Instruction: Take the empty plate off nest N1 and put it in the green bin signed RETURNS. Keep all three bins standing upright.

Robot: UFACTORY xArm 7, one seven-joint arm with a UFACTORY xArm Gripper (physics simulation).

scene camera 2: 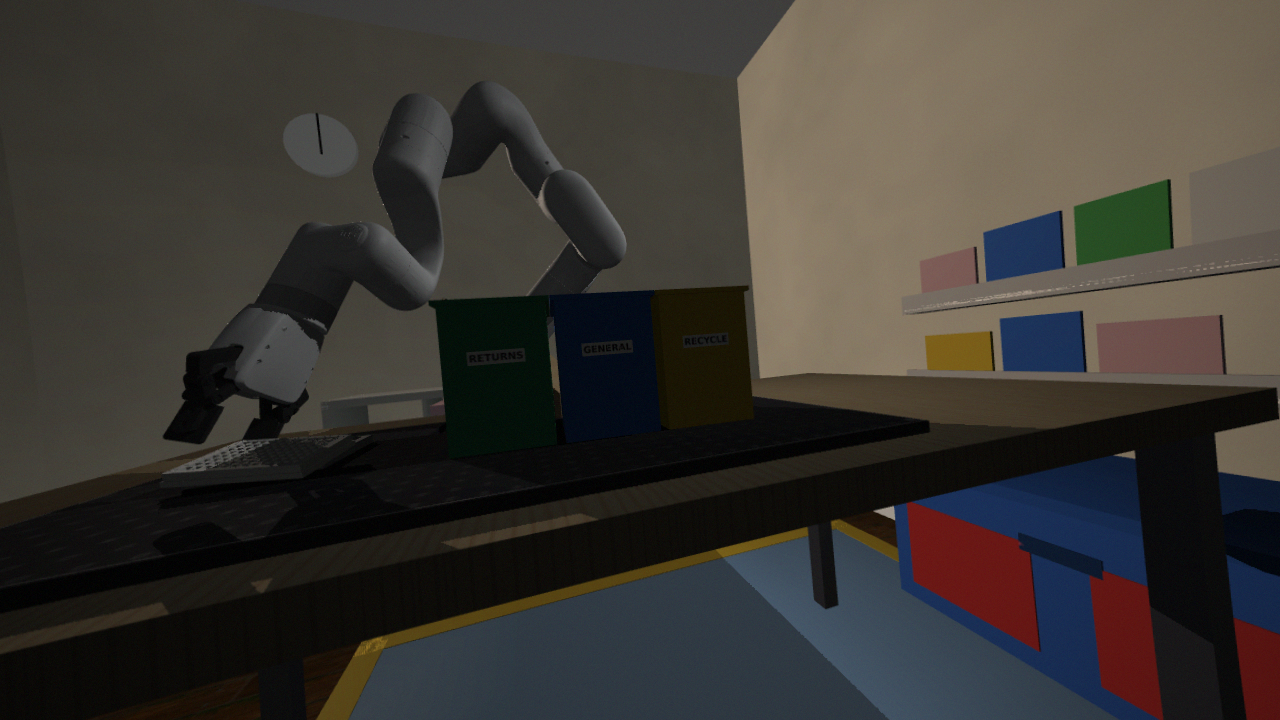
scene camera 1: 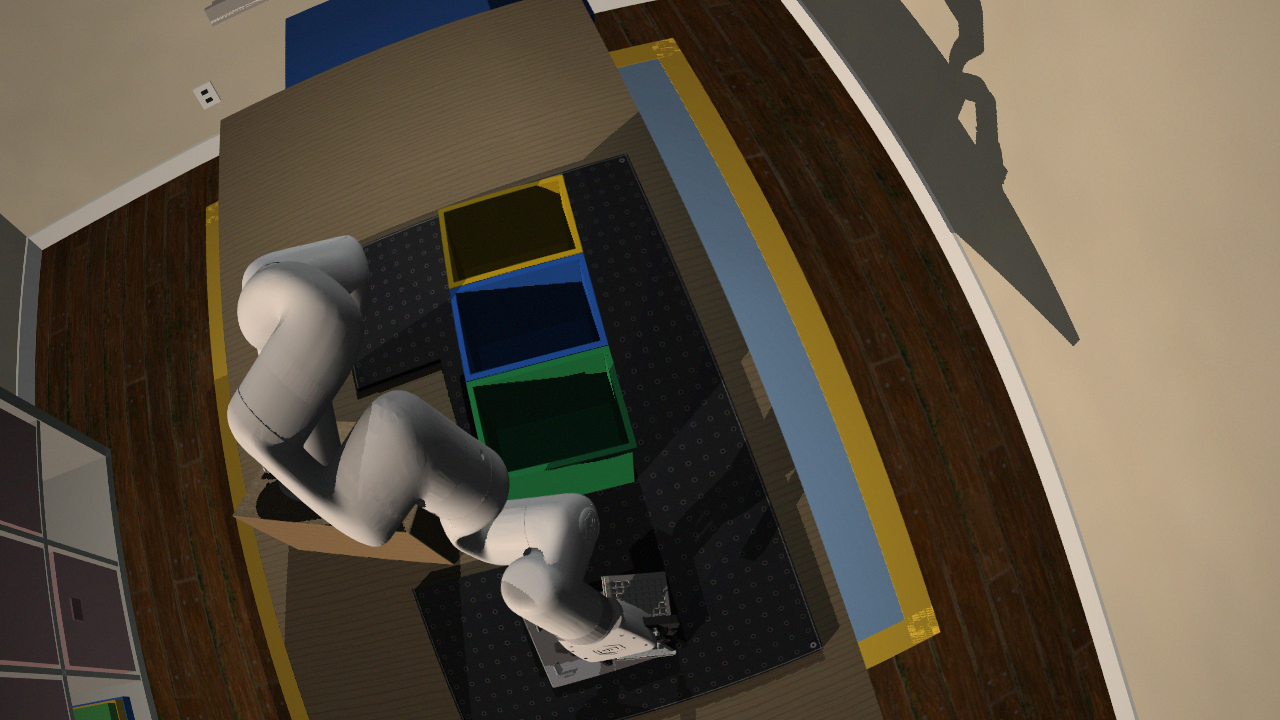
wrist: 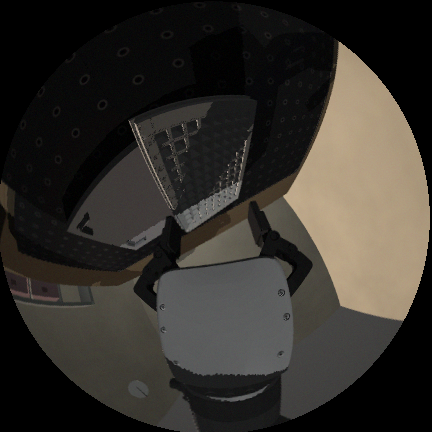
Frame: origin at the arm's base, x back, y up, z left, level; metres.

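Seen in the pictures: gripper, fingertip midpoint: (scene camera 2: 221,447) (scene camera 1: 640,649) (wrist: 211,215).
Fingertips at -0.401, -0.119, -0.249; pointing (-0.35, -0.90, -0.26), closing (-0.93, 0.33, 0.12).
Pixels of each thing's top centre, then the offset from my fingertips to it, as dx, dy, dz. Level surfaces: height alone.
- grey plate, top centre: (wrist: 217,186) (scene camera 1: 639,615) (scene camera 2: 267,442) -0.005, +0.002, +0.051
- flat grey nest, top centre: (wrist: 146,212) (scene camera 1: 592,636) +0.062, -0.021, +0.028
- green bin, top centre: (scene camera 1: 547,414) (scene camera 2: 500,308) +0.068, +0.144, +0.297
- blue bin, top centre: (scene camera 1: 524,315) (scene camera 2: 595,303) +0.086, +0.144, +0.426
- yellow bin, top centre: (scene camera 1: 506,229) (scene camera 2: 680,298) +0.104, +0.144, +0.556
- black perforated board, surface height: dy -0.036
The grey plate (scene camera 1: 637,592) (scene camera 2: 268,454) (wrist: 210,155) with a grid of empty wells lies askew, partly over the flat grey nest (scene camera 1: 556,669) (wrist: 120,195) and partly past its edge. The nest's sign is not readable. My gripper (scene camera 1: 666,637) (scene camera 2: 230,428) (wrist: 211,215) is open and empty. Its fingers are spread above the plate's end on the side away from the bins, and the arm hides part of the plate and nest. The green bin (scene camera 1: 572,476) (scene camera 2: 496,407), signed RETURNS in scene camera 2, stands upright.
The blue bin (scene camera 1: 596,300) (scene camera 2: 608,394), signed GENERAL, and the yellow bin (scene camera 1: 571,214) (scene camera 2: 707,385), signed RECYCLE, stand upright in a row with the green one on the black perforated board (scene camera 1: 716,573) (scene camera 2: 402,483). A cardboard box (scene camera 1: 349,543) stands beside the arm.
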